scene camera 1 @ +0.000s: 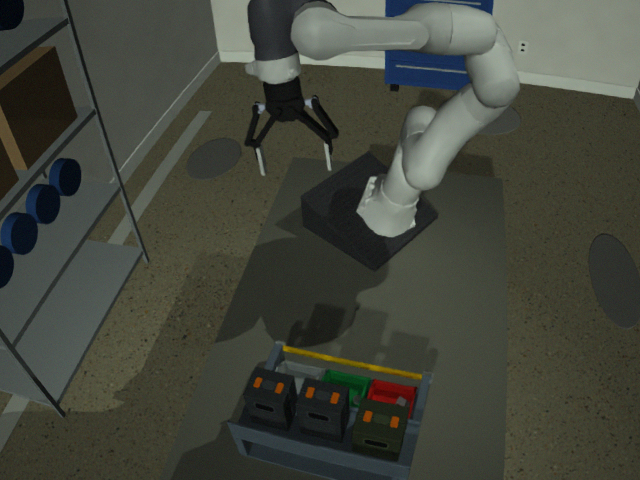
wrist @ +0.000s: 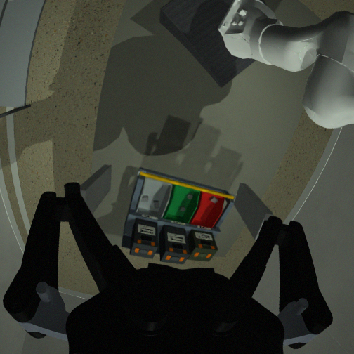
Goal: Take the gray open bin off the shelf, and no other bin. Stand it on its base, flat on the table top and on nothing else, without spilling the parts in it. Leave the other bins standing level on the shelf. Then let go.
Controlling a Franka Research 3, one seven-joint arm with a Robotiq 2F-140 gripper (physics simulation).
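Note:
The gray open bin stands at the left end of the upper row on the blue-gray shelf, beside the green open bin; small gray parts show in it in the wrist view. In the scene view a dark lidded bin partly hides it. The red open bin stands on the green bin's other side. My gripper is open and empty, high above the table top and well away from the shelf.
Two dark lidded bins and an olive lidded bin stand in the shelf's front row. A yellow bar runs behind the open bins. The arm's dark base block stands farther back. A tall rack is at the left.

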